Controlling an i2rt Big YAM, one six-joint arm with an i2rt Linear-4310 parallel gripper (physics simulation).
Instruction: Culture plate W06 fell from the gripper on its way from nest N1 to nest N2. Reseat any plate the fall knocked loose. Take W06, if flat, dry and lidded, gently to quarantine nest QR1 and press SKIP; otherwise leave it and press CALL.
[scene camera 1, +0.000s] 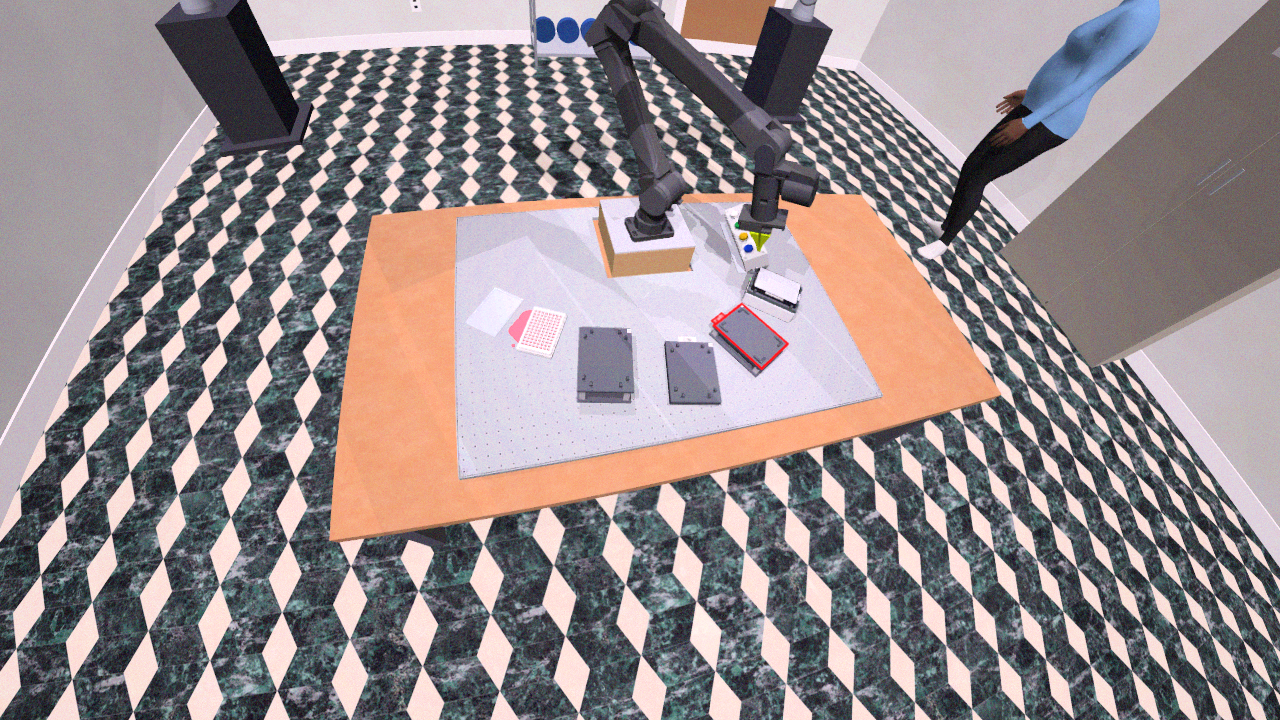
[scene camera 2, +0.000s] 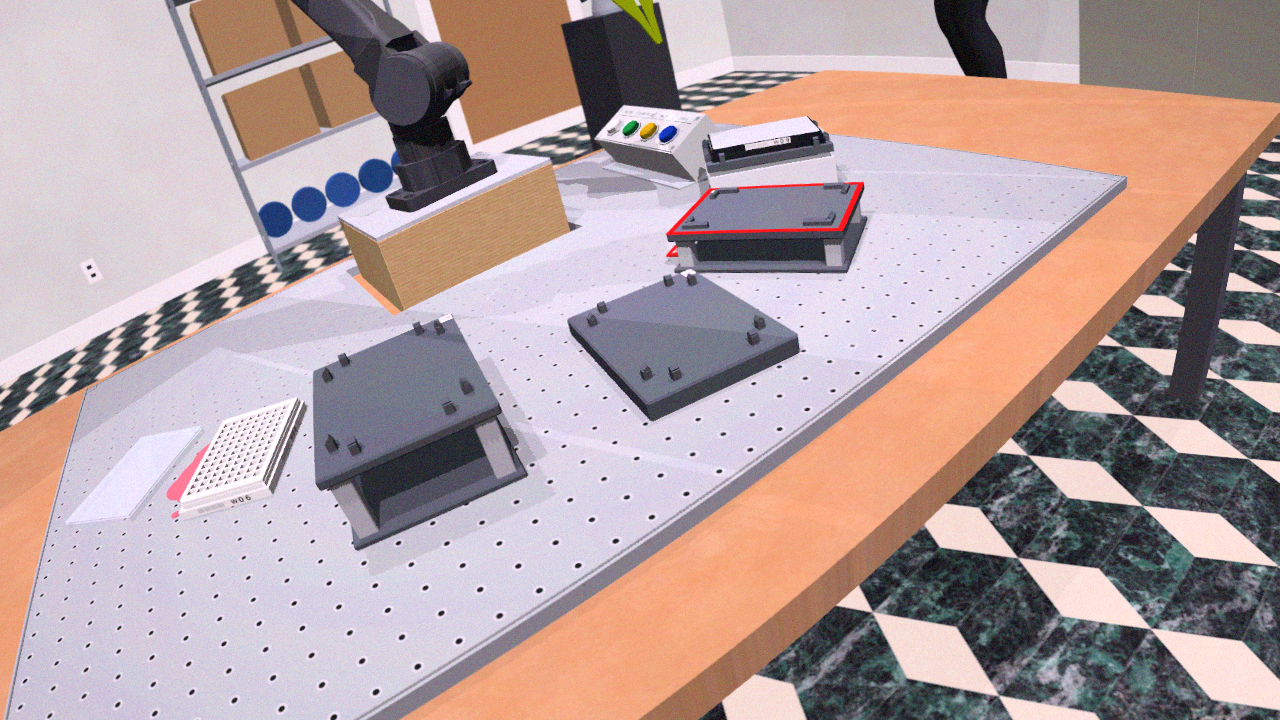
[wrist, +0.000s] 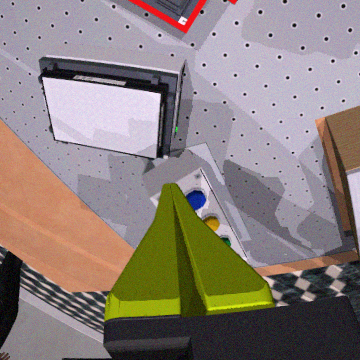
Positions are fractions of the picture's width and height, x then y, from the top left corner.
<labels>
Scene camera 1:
flat lid: 0.39, 0.43
white well plate: 0.42, 0.47
button box: 0.58, 0.33
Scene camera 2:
flat lid: 0.09, 0.69
white well plate: 0.19, 0.64
button box: 0.49, 0.19
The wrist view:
my gripper: 0.47, 0.53
button box: 0.54, 0.47
</labels>
